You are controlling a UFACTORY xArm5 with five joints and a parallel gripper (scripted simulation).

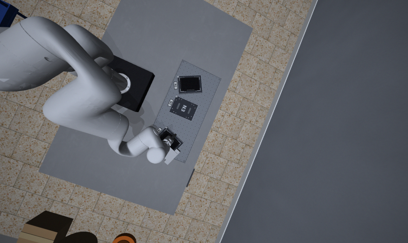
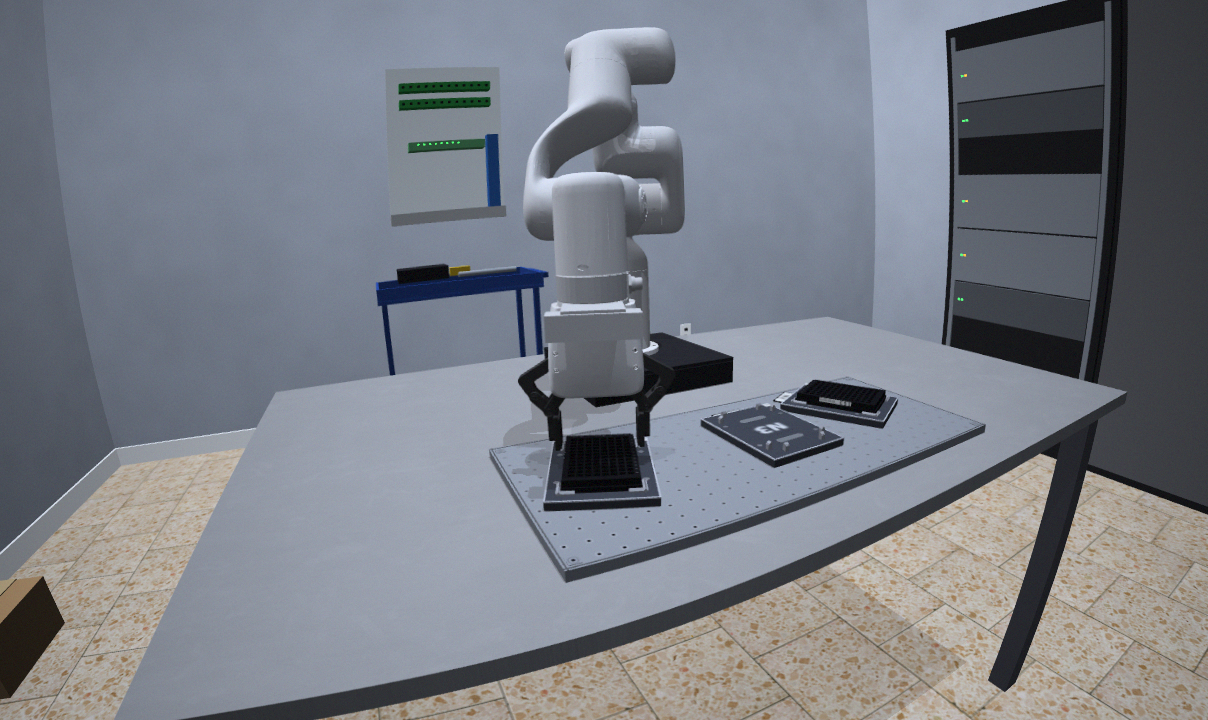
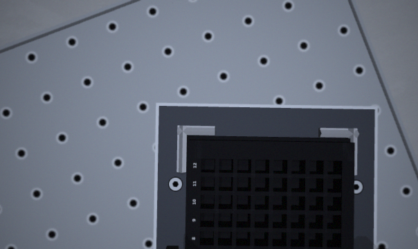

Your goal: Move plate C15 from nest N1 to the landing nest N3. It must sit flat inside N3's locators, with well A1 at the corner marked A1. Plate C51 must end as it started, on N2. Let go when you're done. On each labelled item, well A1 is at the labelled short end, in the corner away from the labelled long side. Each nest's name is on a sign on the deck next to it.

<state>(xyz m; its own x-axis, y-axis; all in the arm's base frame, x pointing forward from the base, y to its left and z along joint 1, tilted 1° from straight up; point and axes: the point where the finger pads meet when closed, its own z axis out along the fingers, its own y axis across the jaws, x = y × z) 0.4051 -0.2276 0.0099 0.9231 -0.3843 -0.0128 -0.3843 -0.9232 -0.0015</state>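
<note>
The plate C15 lies 30 mm below my hand. From my hand the other things lie so: nest N3: 10 mm ahead, 240 mm to the left, 40 mm below.
</note>
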